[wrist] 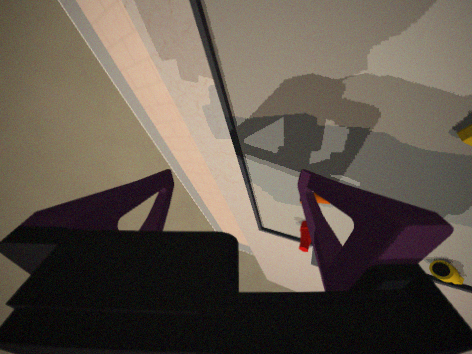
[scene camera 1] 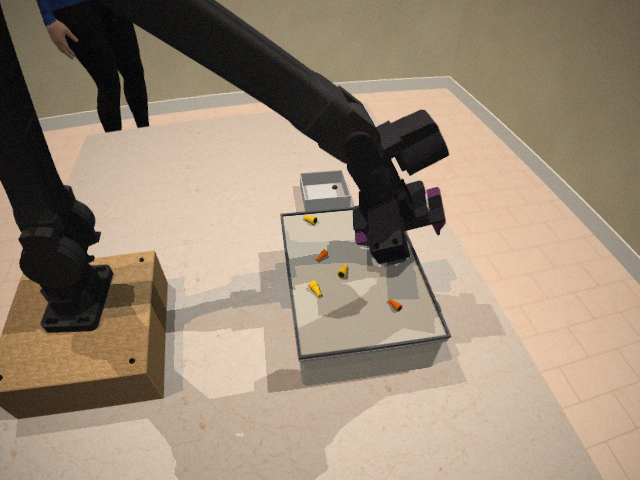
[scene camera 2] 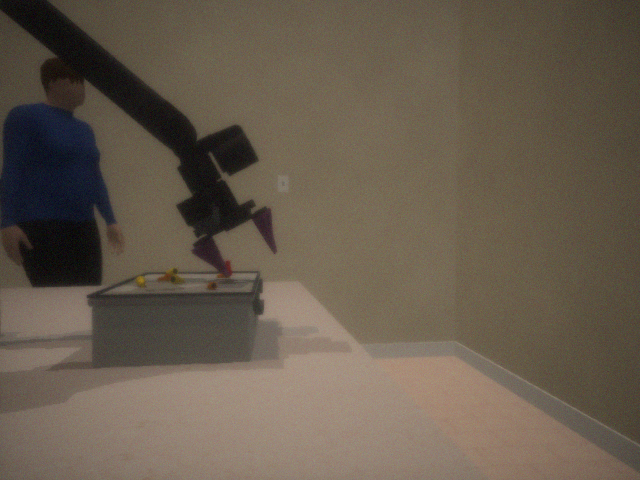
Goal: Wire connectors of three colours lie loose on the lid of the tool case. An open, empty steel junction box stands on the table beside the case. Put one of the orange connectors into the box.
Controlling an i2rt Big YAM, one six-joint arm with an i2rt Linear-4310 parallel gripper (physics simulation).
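Places are measured from the arm's base along level axes (x back, y left, z down), in centimetres.
Where they show: gripper, fingertip midpoint: (wrist: 235, 176) (scene camera 1: 409, 238) (scene camera 2: 251, 264); arm's base, link origin: (scene camera 1: 80, 299).
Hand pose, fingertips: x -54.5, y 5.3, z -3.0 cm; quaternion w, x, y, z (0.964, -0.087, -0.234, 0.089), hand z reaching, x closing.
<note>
Things, the pixels of their top centre, and the offset from my fingertips. "spot": a spot on its surface instead.
- tool case lid, surface spot: (wrist: 310, 40) spot: dx +4.3, dy -7.2, dz +2.7 cm
- second orange connector, top centre: (scene camera 1: 321, 252) dx +14.9, dy -0.3, dz +1.5 cm
- steel junction box, top centre: (scene camera 1: 324, 184) dx +11.0, dy +27.5, dz +8.4 cm
- red connector, top centre: (wrist: 303, 249) (scene camera 2: 227, 260) dx +5.2, dy +8.2, dz +0.0 cm
My gripper (scene camera 1: 399, 236) (scene camera 2: 251, 263) (wrist: 235, 176) is open and empty, tilted low over the right edge of the tool case lid (scene camera 1: 372, 330) (wrist: 310, 40). One fingertip is over the lid, the other out past its edge. One orange connector (wrist: 321, 199) shows partly through the opening of the right finger in the wrist view; the arm hides it in scene camera 1. A second orange connector (scene camera 1: 322, 255) lies left of centre, and a third (scene camera 1: 394, 304) (scene camera 2: 211, 285) lies near the front right. The steel junction box (scene camera 1: 326, 204) stands behind the case, open, with no connector visible inside.
A red connector (scene camera 2: 227, 267) (wrist: 305, 236) stands at the lid's far right, close to the first orange one. Yellow connectors (scene camera 1: 310, 219) (scene camera 1: 342, 271) (scene camera 1: 315, 288) lie on the lid's left half and middle. The arm's wooden base (scene camera 1: 77, 361) is left of the case. A person stands behind the table.
</note>
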